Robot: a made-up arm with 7 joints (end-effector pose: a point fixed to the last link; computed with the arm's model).
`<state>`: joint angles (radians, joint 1 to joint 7).
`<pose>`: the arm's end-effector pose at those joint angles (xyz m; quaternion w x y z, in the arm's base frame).
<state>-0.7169 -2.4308 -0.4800 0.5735 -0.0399 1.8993 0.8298</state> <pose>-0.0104 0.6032 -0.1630 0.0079 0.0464 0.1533 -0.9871</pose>
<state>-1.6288 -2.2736 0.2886 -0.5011 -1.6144 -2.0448 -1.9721</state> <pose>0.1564 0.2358 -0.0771 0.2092 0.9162 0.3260 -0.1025</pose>
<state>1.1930 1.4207 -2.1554 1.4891 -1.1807 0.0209 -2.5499</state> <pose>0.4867 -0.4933 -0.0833 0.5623 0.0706 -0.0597 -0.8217</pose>
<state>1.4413 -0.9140 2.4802 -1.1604 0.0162 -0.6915 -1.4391</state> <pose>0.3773 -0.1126 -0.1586 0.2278 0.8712 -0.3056 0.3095</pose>
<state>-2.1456 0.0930 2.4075 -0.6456 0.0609 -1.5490 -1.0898</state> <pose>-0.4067 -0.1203 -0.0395 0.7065 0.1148 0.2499 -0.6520</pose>
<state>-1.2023 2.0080 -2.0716 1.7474 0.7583 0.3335 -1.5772</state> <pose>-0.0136 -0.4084 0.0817 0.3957 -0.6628 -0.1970 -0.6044</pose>
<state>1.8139 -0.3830 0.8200 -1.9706 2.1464 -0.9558 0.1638</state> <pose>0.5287 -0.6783 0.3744 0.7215 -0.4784 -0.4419 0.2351</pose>
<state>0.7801 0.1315 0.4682 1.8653 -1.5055 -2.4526 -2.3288</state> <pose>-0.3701 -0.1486 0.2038 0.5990 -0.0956 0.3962 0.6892</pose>
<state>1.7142 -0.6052 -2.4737 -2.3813 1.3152 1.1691 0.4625</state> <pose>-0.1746 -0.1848 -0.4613 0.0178 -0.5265 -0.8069 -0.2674</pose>
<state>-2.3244 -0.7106 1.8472 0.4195 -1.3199 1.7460 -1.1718</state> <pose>-0.7841 -0.0463 -0.0746 0.7287 0.0559 0.5921 0.3395</pose>
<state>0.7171 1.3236 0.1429 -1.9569 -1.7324 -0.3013 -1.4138</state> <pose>-0.1029 0.1100 0.5061 0.1592 -0.0667 -0.9849 0.0153</pose>
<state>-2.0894 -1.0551 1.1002 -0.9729 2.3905 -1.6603 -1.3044</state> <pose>-0.7397 0.2046 -0.5820 0.4524 0.5918 -0.5246 0.4122</pose>
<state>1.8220 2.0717 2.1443 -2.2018 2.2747 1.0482 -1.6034</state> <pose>-0.0784 0.2829 0.1615 0.6760 0.5378 -0.1524 -0.4802</pose>
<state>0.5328 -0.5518 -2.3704 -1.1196 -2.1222 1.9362 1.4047</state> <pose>-0.0506 0.1449 0.2015 0.6831 -0.2545 0.1433 -0.6694</pose>
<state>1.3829 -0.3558 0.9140 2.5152 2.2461 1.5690 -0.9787</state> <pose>0.3166 0.0544 0.5199 0.7147 0.5333 0.0474 -0.4500</pose>
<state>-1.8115 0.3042 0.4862 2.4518 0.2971 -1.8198 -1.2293</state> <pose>0.0807 -0.4082 -0.4011 0.4059 -0.4856 -0.2996 0.7139</pose>
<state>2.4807 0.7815 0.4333 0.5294 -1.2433 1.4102 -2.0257</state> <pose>0.2326 -0.7068 0.0966 0.0236 -0.7292 0.4115 0.5462</pose>
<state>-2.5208 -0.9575 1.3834 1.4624 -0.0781 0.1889 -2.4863</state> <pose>-0.4537 0.2291 -0.6262 0.7945 -0.1325 0.2604 0.5323</pose>
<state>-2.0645 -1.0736 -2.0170 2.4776 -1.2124 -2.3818 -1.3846</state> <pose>0.1137 0.0949 0.4324 0.3622 0.5024 -0.5053 -0.6009</pose>
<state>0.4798 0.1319 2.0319 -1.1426 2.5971 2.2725 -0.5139</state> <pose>-0.0553 -0.4486 0.4006 0.9018 0.0471 0.4250 -0.0630</pose>
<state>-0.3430 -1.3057 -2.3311 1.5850 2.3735 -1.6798 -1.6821</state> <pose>-0.1314 -0.1183 0.1863 0.5571 -0.5277 0.3350 0.5468</pose>
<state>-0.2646 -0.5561 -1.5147 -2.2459 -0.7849 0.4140 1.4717</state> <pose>-0.1596 -0.0770 0.0123 0.3026 0.0002 -0.9003 -0.3129</pose>
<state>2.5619 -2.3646 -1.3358 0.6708 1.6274 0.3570 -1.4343</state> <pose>-0.1899 0.0927 0.4473 0.2887 0.7641 -0.5124 -0.2649</pose>
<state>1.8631 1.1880 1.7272 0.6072 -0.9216 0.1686 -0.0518</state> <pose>-0.3517 -0.4960 0.0149 0.1791 0.8531 0.4567 0.1777</pose>
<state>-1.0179 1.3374 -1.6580 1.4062 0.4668 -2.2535 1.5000</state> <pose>-0.2986 0.2726 -0.0227 0.2475 0.5975 0.1304 -0.7514</pose>
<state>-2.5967 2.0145 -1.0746 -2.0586 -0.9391 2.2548 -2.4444</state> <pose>0.3303 -0.2563 -0.7513 0.5425 0.5046 0.2840 -0.6086</pose>
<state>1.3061 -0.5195 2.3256 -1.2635 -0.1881 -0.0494 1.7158</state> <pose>0.2366 -0.3545 -0.3234 0.4290 0.3610 0.8273 -0.0338</pose>
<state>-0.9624 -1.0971 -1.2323 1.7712 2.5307 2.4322 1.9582</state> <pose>0.4515 0.1996 0.0649 0.6558 0.6481 -0.3615 0.1388</pose>
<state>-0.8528 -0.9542 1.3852 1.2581 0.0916 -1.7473 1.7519</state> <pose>-0.2868 -0.4437 0.4737 0.8523 -0.1585 -0.4572 -0.1988</pose>
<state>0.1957 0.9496 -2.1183 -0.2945 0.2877 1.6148 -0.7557</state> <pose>0.5117 -0.2231 0.8566 0.1634 0.7220 0.4297 -0.5172</pose>
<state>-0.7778 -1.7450 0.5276 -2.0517 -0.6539 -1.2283 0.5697</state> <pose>-0.3026 0.3567 0.1007 0.3685 0.2658 -0.4969 0.7393</pose>
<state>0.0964 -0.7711 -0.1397 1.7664 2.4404 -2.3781 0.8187</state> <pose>-0.0769 -0.1421 -0.0800 0.7804 0.1990 0.3049 0.5083</pose>
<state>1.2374 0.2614 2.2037 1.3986 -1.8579 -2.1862 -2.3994</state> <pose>-0.1363 -0.2436 0.0580 0.3850 0.3836 -0.1325 0.8289</pose>
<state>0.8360 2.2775 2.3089 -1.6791 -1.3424 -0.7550 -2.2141</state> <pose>-0.2008 0.3386 -0.1279 0.5061 0.3499 0.5812 0.5326</pose>
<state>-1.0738 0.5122 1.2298 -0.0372 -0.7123 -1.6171 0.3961</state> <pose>-0.0995 -0.1345 0.0295 0.2695 0.7281 -0.5025 0.3804</pose>
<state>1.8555 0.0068 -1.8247 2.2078 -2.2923 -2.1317 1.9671</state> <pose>-0.2047 0.3153 -0.3669 0.4891 0.4295 0.6868 -0.3234</pose>
